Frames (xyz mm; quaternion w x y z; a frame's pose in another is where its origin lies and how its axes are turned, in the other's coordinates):
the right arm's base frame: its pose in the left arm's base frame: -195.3 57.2 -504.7 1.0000 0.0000 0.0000 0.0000
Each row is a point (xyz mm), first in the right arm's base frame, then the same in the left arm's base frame.
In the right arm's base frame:
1: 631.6 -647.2 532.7
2: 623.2 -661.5 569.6
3: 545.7 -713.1 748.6
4: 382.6 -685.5 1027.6
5: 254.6 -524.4 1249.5
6: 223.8 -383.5 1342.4
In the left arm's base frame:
1: 436.3 -590.0 28.0
2: 427.9 -604.3 64.9
3: 350.4 -655.9 243.9
4: 187.3 -628.3 522.9
5: 59.3 -467.2 744.8
6: 28.5 -326.3 837.7

